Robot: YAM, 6 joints.
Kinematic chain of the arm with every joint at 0, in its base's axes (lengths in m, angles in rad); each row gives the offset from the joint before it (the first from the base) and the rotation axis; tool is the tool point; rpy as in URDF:
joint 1: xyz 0 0 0.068 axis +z
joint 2: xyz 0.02 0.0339 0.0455 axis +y
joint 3: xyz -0.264 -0.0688 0 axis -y
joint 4: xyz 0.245 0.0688 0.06 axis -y
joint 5: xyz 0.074 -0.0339 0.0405 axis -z
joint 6: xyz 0.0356 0 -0.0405 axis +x
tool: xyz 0 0 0 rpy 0 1.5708 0
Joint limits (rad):
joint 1: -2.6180..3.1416
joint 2: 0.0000..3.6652
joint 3: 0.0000..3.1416
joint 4: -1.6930..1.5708
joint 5: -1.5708..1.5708
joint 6: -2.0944..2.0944
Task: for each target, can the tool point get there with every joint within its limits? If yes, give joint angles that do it. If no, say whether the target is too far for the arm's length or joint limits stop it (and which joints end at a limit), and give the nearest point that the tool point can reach.
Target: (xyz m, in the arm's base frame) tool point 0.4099 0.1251 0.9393
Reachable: no: too far | nearest point 0.2846 0.0868 0.6744 | short by 0.296 m
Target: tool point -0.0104 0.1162 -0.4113
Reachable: no: joint limits stop it (at a limit: joint 2) | nearest point -0.0119 0.1329 -0.3615 | short by 0.053 m
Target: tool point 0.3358 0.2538 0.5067
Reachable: yes | joints 0.6238 1.8430 1.9235 0.5004 -0.2803 -0.7164
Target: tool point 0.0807 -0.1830 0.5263
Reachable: yes | joints 2.1407 0.3598 1.3844 1.0768 -1.0432 1.4914
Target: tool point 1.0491 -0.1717 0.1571
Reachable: no: too far | nearest point 0.6368 -0.1042 0.1396 | short by 0.418 m
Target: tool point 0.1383 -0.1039 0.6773
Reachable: yes | joints 2.3930 1.3181 2.8061 1.0544 0.5298 -0.7348
